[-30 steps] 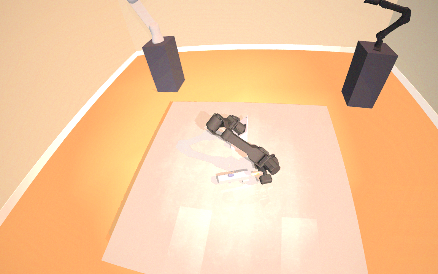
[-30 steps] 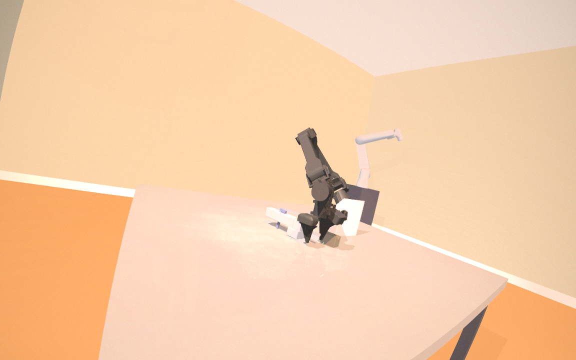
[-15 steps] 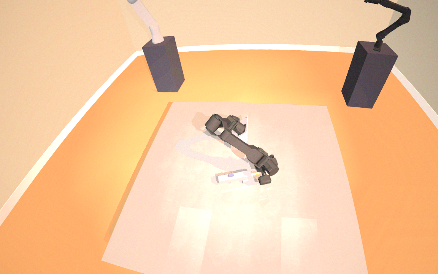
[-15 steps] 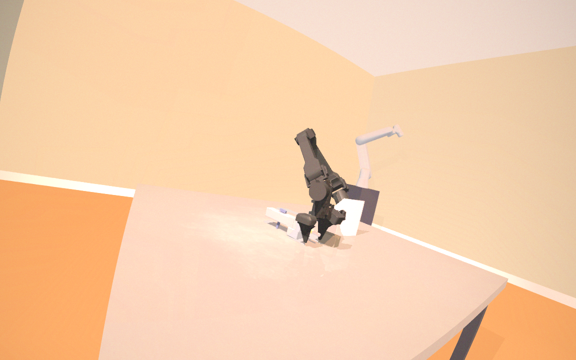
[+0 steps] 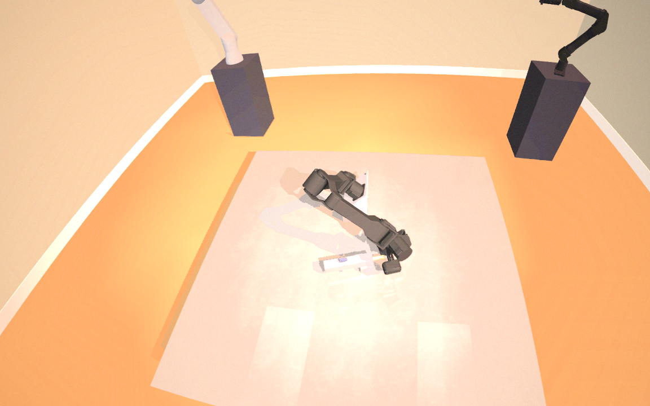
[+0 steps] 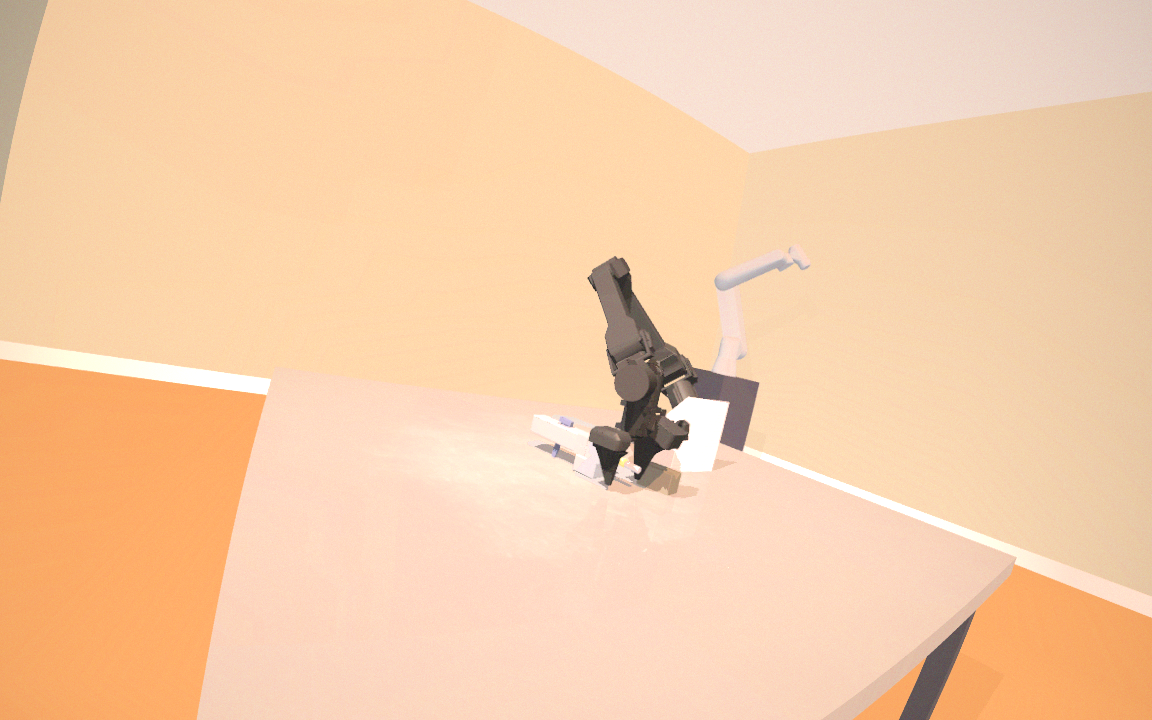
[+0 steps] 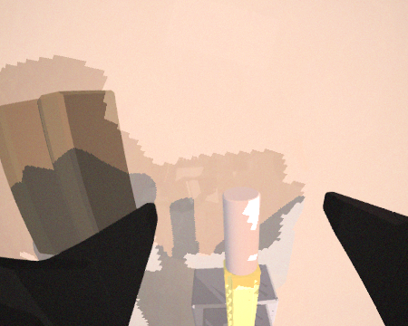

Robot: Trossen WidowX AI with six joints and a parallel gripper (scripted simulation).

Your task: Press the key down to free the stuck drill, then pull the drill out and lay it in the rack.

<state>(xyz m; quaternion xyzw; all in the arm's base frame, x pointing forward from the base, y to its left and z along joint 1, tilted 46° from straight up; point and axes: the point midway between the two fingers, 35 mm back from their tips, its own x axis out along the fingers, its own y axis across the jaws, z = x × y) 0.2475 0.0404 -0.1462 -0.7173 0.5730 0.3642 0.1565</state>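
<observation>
The yellow drill lies 10 mm ahead of my gripper tip, 40 mm to the right of it and 40 mm above it. Round my gripper tip: small purple piece 50 mm ahead, 160 mm to the right, 40 mm above; then olive-brown block 80 mm behind, 10 mm above.
</observation>
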